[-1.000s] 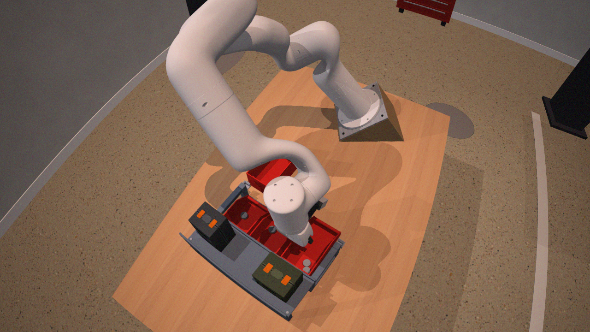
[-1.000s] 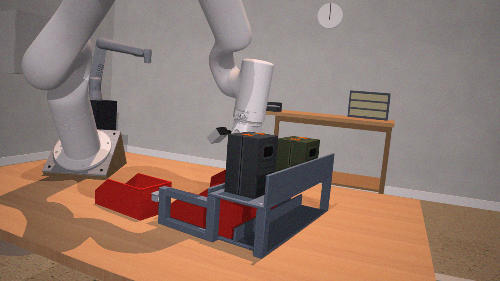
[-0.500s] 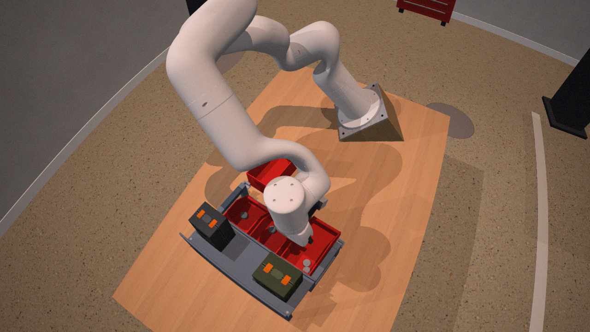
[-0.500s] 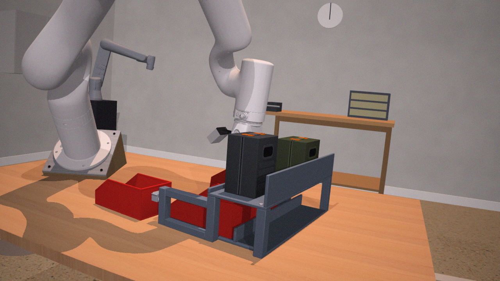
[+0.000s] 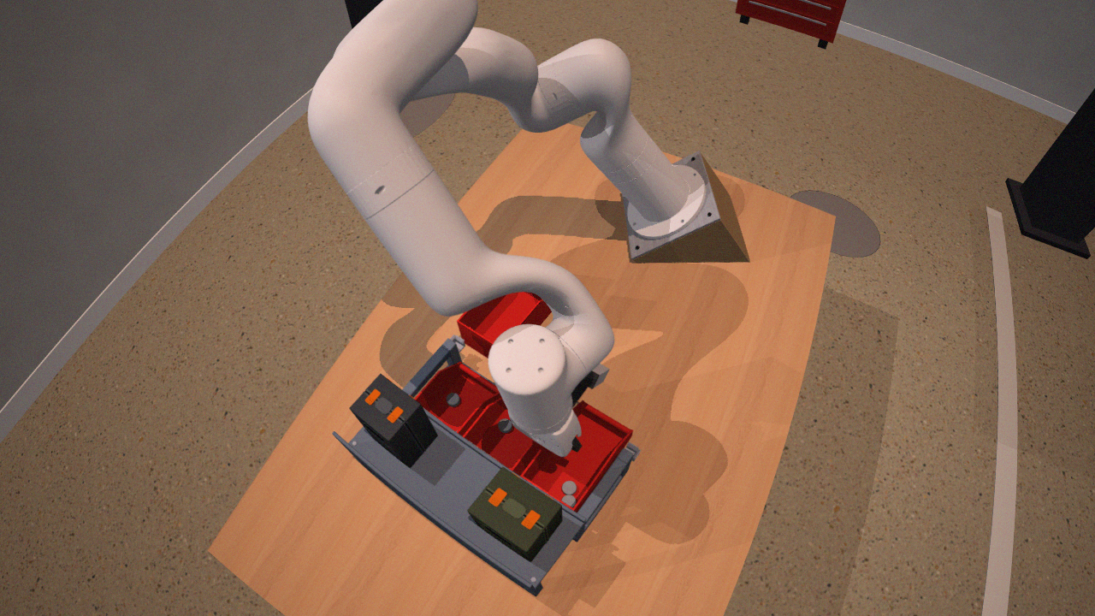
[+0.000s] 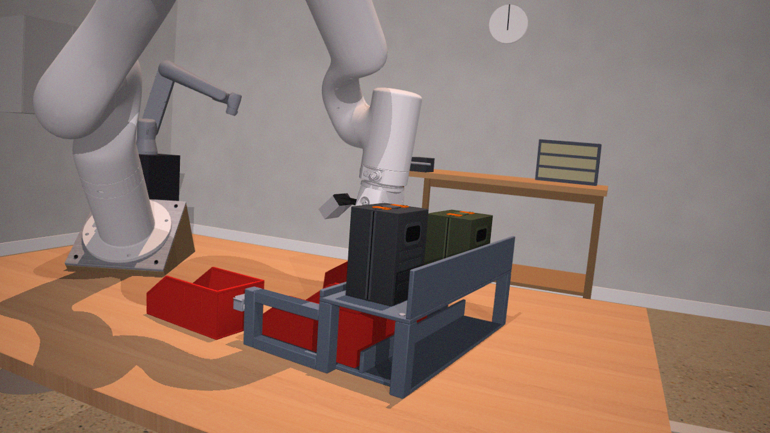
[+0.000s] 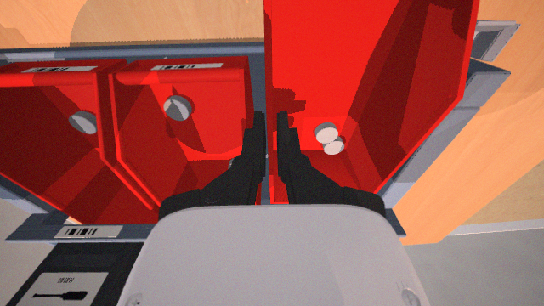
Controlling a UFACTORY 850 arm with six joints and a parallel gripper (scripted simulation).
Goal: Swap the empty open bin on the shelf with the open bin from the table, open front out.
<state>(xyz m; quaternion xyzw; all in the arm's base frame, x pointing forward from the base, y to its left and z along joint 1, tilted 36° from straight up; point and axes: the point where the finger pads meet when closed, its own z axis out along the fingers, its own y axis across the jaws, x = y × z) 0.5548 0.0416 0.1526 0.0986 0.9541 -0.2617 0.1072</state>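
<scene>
Now: the shelf front lip 70 mm below my hand, 60 mm behind it and 50 mm to the right of it. Also, from my hand: grey back panel (200 mm ahead, 120 mm to the right, 50 mm above); black case (210 mm to the right, 90 mm ahead, 80 mm above); green case (150 mm ahead, 70 mm above, 10 mm to the left).
</scene>
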